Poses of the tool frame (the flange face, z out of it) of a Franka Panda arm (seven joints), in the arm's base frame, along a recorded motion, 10 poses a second.
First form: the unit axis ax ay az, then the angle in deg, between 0 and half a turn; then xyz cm.
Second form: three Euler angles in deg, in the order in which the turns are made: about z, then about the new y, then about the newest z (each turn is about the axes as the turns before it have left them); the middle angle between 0 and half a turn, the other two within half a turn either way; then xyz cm. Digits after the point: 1 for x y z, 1 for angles.
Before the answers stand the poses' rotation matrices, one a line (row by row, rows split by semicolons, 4 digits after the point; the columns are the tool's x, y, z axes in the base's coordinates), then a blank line. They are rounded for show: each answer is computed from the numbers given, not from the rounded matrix.
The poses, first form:
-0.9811, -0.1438, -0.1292, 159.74, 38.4, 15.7, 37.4
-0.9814, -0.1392, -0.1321, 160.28, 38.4, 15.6, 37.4
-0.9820, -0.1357, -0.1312, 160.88, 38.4, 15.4, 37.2
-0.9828, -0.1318, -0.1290, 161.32, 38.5, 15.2, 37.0
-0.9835, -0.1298, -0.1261, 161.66, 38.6, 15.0, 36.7
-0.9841, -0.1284, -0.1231, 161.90, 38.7, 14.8, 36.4
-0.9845, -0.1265, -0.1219, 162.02, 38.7, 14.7, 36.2
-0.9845, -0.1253, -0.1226, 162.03, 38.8, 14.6, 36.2
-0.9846, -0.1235, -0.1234, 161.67, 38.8, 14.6, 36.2
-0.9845, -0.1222, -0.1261, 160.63, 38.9, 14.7, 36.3
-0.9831, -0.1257, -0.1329, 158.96, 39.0, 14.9, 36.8
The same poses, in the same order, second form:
0.9276 0.3182 0.1959; 0.2287 -0.8981 0.3758; 0.2955 -0.3037 -0.9058
0.9285 0.3098 0.2047; 0.2206 -0.9037 0.3669; 0.2987 -0.2955 -0.9075
0.9307 0.3022 0.2061; 0.2162 -0.9090 0.3563; 0.2950 -0.2870 -0.9114
0.9338 0.2936 0.2047; 0.2109 -0.9135 0.3479; 0.2891 -0.2817 -0.9149
0.9362 0.2885 0.2009; 0.2091 -0.9164 0.3414; 0.2826 -0.2776 -0.9182
0.9383 0.2847 0.1964; 0.2082 -0.9184 0.3365; 0.2762 -0.2749 -0.9210
0.9398 0.2806 0.1951; 0.2053 -0.9199 0.3340; 0.2732 -0.2738 -0.9222
0.9400 0.2785 0.1969; 0.2029 -0.9206 0.3337; 0.2742 -0.2738 -0.9219
0.9406 0.2759 0.1980; 0.1982 -0.9195 0.3394; 0.2757 -0.2800 -0.9196
0.9401 0.2756 0.2007; 0.1920 -0.9144 0.3565; 0.2818 -0.2966 -0.9125
0.9353 0.2866 0.2075; 0.1912 -0.9028 0.3853; 0.2977 -0.3207 -0.8992

62.5, 154.9, -134.2, 38.4, 15.7, 37.4
60.8, 155.2, -135.3, 38.4, 15.6, 37.4
59.9, 155.7, -135.8, 38.4, 15.4, 37.2
59.5, 156.2, -135.7, 38.5, 15.2, 37.0
59.5, 156.7, -135.5, 38.6, 15.0, 36.7
59.7, 157.1, -135.1, 38.7, 14.8, 36.4
59.7, 157.2, -134.9, 38.7, 14.7, 36.2
59.5, 157.2, -135.0, 38.8, 14.6, 36.2
59.7, 156.9, -134.6, 38.8, 14.6, 36.2
60.6, 155.9, -133.5, 38.9, 14.7, 36.3
61.7, 154.1, -132.9, 39.0, 14.9, 36.8

